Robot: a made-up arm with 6 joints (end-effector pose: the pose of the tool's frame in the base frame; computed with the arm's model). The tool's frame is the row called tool.
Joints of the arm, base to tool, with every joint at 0 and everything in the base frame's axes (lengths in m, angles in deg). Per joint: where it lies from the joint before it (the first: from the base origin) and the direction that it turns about. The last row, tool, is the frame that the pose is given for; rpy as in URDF.
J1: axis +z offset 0 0 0.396
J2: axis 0 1 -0.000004 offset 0 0 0
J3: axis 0 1 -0.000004 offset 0.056 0 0.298
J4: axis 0 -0.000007 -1 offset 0.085 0 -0.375
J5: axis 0 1 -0.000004 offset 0 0 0
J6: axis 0 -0.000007 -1 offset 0.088 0 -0.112
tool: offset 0 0 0 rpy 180 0 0
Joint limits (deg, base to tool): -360..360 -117.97..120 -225..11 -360..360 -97..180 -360..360
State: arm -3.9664 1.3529 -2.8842 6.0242 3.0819 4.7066
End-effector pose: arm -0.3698 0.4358 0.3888 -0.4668 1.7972 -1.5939
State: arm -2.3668 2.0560 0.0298 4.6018 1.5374 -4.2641
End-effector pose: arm 0.0789 0.2288 0.3529 -1.7837 0.7624 1.5922
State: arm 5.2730 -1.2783 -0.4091 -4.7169 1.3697 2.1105
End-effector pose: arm 0.1851 -0.1215 0.6758 0.0509 1.5844 0.6178
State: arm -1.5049 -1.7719 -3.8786 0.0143 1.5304 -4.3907
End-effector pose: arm -0.0379 0.5972 0.0282 -0.1888 -1.3243 -2.4668
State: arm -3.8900 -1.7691 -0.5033 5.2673 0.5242 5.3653
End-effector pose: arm -0.0331 0.0074 0.7983 0.3871 -1.6343 -2.4242
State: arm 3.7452 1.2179 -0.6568 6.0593 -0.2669 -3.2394
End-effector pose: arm -0.1673 -0.1462 -0.0475 2.7774 1.3566 0.4762
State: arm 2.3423 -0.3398 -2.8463 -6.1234 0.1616 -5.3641
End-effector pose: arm 0.1623 -0.1512 1.1880 -0.0779 -0.0890 0.2787
